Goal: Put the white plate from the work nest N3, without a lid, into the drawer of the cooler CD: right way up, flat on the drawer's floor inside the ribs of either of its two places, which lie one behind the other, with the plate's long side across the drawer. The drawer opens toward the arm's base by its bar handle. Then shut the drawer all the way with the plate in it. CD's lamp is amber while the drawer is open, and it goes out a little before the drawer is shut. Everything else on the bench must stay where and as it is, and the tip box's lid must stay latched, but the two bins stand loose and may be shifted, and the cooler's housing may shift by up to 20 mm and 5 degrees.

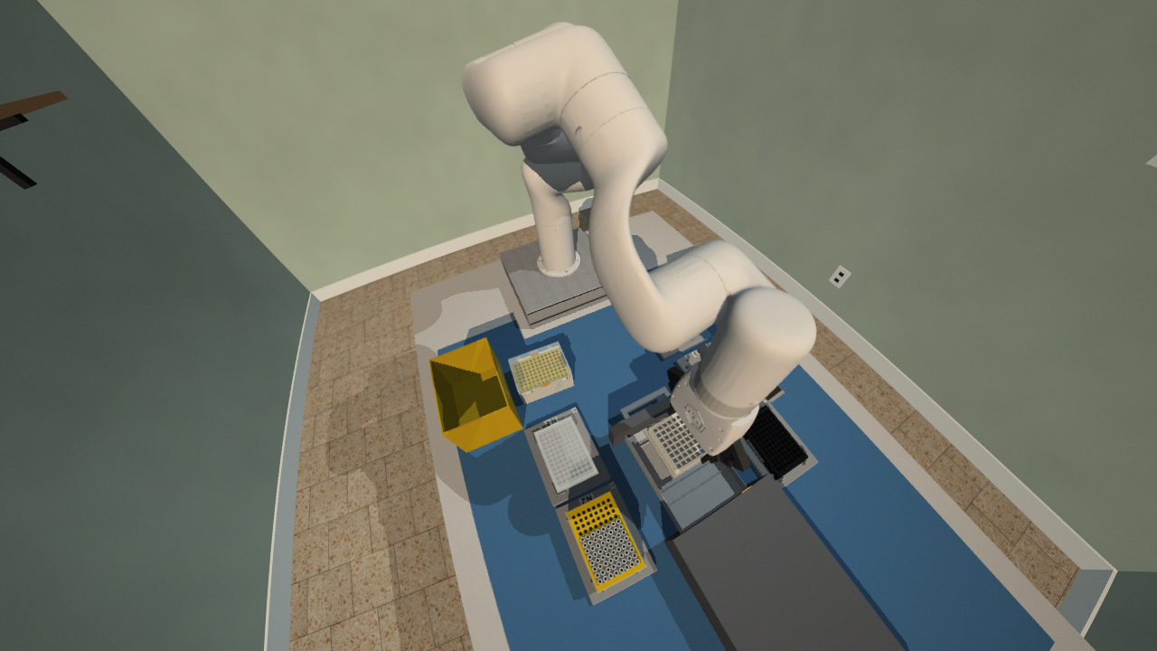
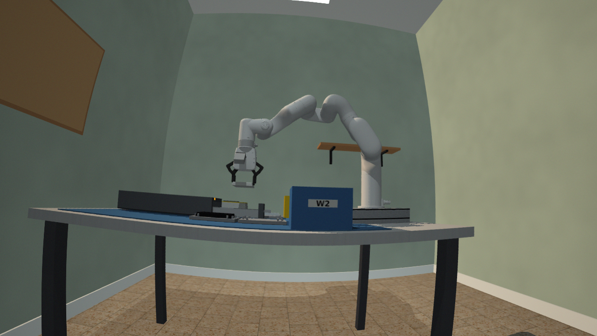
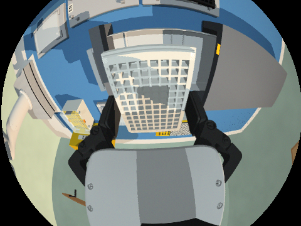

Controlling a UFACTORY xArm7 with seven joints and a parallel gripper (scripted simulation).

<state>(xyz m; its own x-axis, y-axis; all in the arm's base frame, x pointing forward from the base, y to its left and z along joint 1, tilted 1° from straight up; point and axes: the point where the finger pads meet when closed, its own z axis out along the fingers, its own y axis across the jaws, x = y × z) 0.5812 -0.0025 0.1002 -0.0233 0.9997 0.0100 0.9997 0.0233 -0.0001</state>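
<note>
The cooler drawer lies 40 mm ahead of my hand and 140 mm below it. The rest, counted from my hand: black plate (70 mm ahead, 190 mm to the left, 140 mm below); then cooler CD (180 mm ahead, 130 mm below); then yellow tube rack (60 mm ahead, 200 mm to the right, 100 mm below).
</note>
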